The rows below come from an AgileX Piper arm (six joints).
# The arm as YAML. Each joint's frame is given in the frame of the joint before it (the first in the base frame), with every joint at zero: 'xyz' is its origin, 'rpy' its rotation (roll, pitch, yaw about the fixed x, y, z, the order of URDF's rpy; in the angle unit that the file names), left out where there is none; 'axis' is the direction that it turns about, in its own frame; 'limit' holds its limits. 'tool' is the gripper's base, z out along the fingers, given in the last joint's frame.
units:
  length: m
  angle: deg
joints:
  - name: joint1
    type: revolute
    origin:
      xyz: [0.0, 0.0, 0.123]
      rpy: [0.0, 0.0, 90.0]
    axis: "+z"
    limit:
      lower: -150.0
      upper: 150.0
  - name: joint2
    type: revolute
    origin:
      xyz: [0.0, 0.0, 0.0]
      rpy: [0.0, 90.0, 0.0]
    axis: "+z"
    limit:
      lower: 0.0
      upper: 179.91
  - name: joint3
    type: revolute
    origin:
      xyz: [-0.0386, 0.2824, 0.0]
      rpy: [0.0, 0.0, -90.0]
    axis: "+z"
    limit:
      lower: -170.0
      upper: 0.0
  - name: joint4
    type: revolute
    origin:
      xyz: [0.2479, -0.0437, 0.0]
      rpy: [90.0, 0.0, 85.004]
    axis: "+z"
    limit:
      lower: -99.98
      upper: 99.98
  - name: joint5
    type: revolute
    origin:
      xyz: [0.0, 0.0, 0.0]
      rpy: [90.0, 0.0, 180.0]
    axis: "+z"
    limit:
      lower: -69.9
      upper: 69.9
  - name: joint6
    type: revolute
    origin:
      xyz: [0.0, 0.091, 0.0]
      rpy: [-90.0, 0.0, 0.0]
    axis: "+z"
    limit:
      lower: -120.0
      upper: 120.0
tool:
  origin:
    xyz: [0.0, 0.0, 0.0]
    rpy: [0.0, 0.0, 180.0]
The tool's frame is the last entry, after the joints.
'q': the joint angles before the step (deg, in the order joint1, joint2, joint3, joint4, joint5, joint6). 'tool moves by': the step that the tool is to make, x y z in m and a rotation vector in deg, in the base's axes. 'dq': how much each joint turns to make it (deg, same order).
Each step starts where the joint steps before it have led.
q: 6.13, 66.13, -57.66, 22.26, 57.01, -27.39
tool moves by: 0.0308, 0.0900, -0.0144, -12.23, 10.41, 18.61
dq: 20.92, 16.74, -13.64, -11.61, 9.07, 6.50
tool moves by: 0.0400, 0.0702, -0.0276, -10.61, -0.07, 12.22
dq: 9.24, 16.75, -14.26, -8.80, 3.18, -1.52
